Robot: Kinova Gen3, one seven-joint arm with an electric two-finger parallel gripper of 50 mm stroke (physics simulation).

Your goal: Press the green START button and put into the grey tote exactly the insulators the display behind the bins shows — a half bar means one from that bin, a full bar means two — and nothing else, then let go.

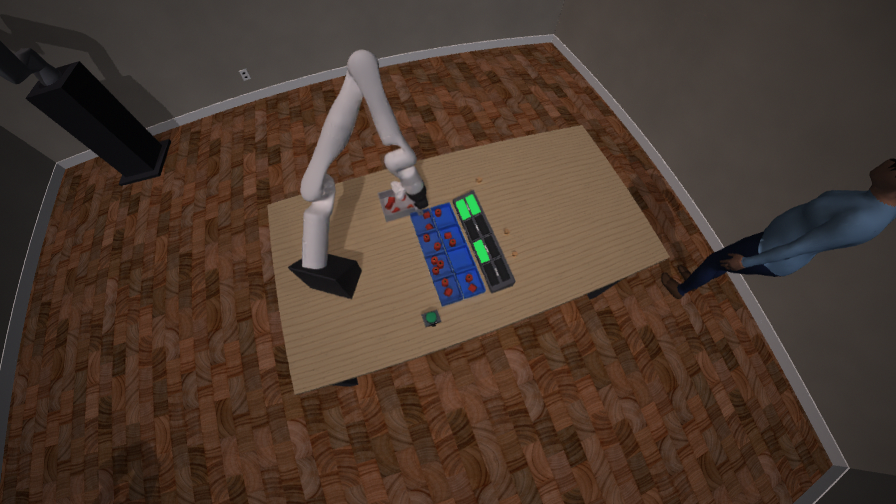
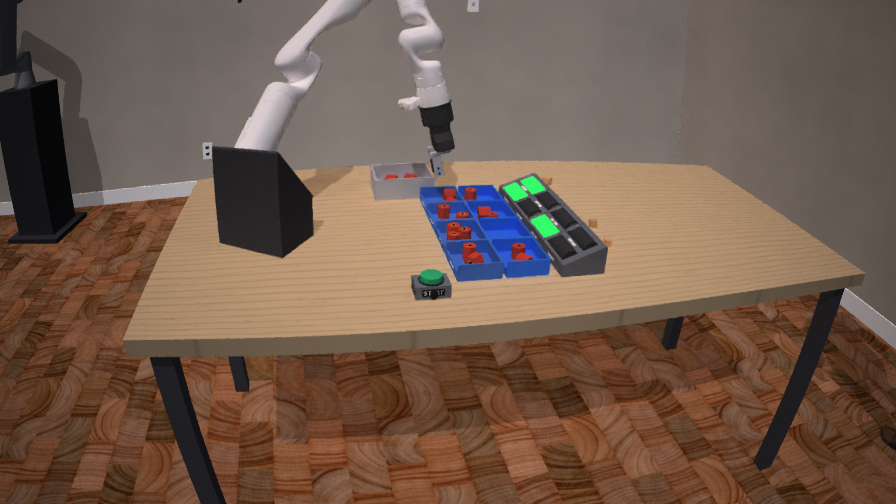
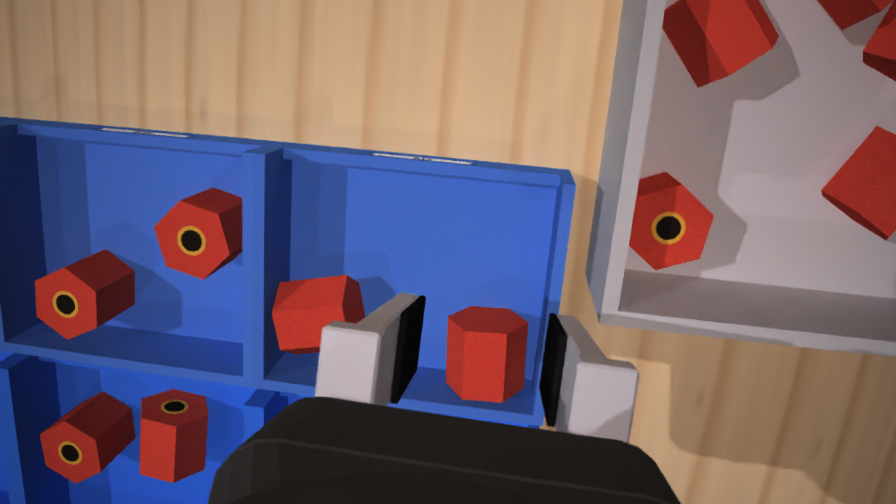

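Note:
My gripper [image 3: 479, 351] is open over the blue bin tray's [image 2: 482, 228] end compartment beside the grey tote [image 3: 751, 188]. A red hexagonal insulator [image 3: 486, 352] stands in that compartment between my fingers, with a gap on each side. A second insulator [image 3: 316, 311] lies to its left. The tote [image 2: 401, 178] holds several red insulators. The display [image 2: 551, 222] behind the bins shows one full green bar [image 2: 523, 187] at the tote end and one half bar [image 2: 545, 225] further along. The green START button [image 2: 431, 278] sits near the table's front.
The arm's black base [image 2: 260, 200] stands at the table's left. Small tan bits [image 2: 593, 221] lie behind the display. A person [image 1: 802, 231] stands beyond the table's right end. A black pedestal [image 1: 93, 119] stands on the floor at far left.

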